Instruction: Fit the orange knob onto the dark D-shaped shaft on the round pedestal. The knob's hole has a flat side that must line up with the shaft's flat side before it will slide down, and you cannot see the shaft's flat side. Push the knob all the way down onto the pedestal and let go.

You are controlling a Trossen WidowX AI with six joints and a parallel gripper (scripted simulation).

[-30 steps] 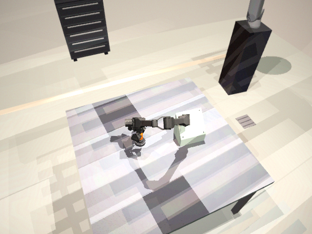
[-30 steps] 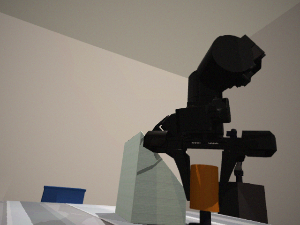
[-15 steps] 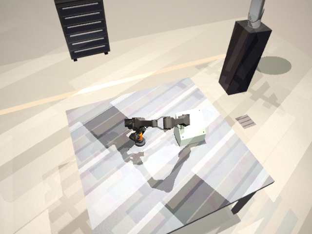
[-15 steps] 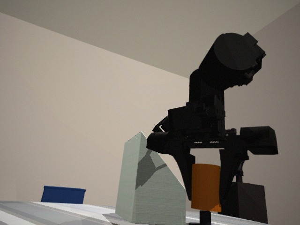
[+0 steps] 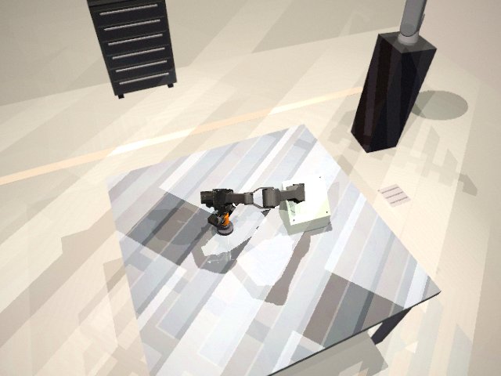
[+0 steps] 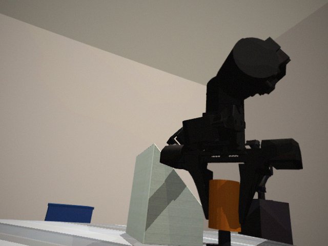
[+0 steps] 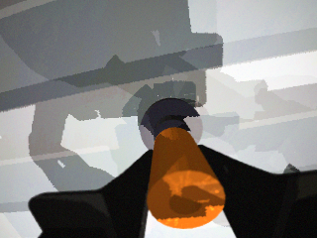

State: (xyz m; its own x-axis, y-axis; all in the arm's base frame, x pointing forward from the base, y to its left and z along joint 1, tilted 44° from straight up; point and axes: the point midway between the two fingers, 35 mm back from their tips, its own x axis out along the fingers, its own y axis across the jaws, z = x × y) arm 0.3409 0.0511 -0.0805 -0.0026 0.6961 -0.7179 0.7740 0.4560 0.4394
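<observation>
My gripper tip is now 2 cm below the orange knob. Also, from my gripper tip: dark pedestal 4 cm below.
</observation>
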